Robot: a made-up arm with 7 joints. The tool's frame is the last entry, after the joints.
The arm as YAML. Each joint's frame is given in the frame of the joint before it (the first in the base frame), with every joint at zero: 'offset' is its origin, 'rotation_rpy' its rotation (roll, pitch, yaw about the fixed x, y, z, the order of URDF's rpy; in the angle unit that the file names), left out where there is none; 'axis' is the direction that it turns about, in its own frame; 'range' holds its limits. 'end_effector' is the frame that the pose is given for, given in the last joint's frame.
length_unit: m
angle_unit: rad
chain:
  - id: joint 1
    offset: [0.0, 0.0, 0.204]
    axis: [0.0, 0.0, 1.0]
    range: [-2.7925, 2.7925]
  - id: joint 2
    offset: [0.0, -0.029, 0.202]
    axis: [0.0, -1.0, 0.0]
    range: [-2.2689, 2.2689]
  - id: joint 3
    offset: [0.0, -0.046, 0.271]
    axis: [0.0, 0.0, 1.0]
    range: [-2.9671, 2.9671]
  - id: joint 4
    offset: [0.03, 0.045, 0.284]
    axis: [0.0, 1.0, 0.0]
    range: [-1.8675, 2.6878]
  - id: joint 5
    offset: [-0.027, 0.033, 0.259]
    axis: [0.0, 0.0, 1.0]
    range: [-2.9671, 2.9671]
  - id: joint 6
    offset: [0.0, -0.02, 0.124]
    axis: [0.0, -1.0, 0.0]
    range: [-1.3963, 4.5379]
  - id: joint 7
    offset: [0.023, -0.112, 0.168]
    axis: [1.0, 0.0, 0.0]
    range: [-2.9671, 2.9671]
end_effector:
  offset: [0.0, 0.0, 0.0]
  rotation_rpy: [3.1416, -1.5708, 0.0]
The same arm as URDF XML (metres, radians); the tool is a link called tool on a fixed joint. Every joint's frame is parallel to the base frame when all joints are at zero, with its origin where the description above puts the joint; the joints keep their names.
<robot name="arm">
  <joint name="joint 1" type="revolute">
    <parent link="base_link"/>
    <child link="link1"/>
    <origin xyz="0 0 0.204"/>
    <axis xyz="0 0 1"/>
    <limit lower="-2.7925" upper="2.7925"/>
  </joint>
  <joint name="joint 2" type="revolute">
    <parent link="link1"/>
    <child link="link2"/>
    <origin xyz="0 -0.029 0.202"/>
    <axis xyz="0 -1 0"/>
    <limit lower="-2.2689" upper="2.2689"/>
  </joint>
  <joint name="joint 3" type="revolute">
    <parent link="link2"/>
    <child link="link3"/>
    <origin xyz="0 -0.046 0.271"/>
    <axis xyz="0 0 1"/>
    <limit lower="-2.9671" upper="2.9671"/>
  </joint>
  <joint name="joint 4" type="revolute">
    <parent link="link3"/>
    <child link="link4"/>
    <origin xyz="0.03 0.045 0.284"/>
    <axis xyz="0 1 0"/>
    <limit lower="-1.8675" upper="2.6878"/>
  </joint>
  <joint name="joint 5" type="revolute">
    <parent link="link4"/>
    <child link="link5"/>
    <origin xyz="-0.027 0.033 0.259"/>
    <axis xyz="0 0 1"/>
    <limit lower="-2.9671" upper="2.9671"/>
  </joint>
  <joint name="joint 6" type="revolute">
    <parent link="link5"/>
    <child link="link6"/>
    <origin xyz="0 -0.02 0.124"/>
    <axis xyz="0 -1 0"/>
    <limit lower="-1.3963" upper="4.5379"/>
  </joint>
  <joint name="joint 7" type="revolute">
    <parent link="link6"/>
    <child link="link7"/>
    <origin xyz="0.023 -0.112 0.168"/>
    <axis xyz="1 0 0"/>
    <limit lower="-2.9671" upper="2.9671"/>
  </joint>
  <joint name="tool_fixed" type="fixed">
    <parent link="link7"/>
    <child link="tool"/>
    <origin xyz="0 0 0" rpy="-3.1416 -1.5708 0"/>
  </joint>
  <link name="base_link"/>
  <link name="link1"/>
  <link name="link2"/>
  <link name="link3"/>
  <link name="link4"/>
  <link name="link5"/>
  <link name="link6"/>
  <link name="link7"/>
  <link name="tool"/>
</robot>

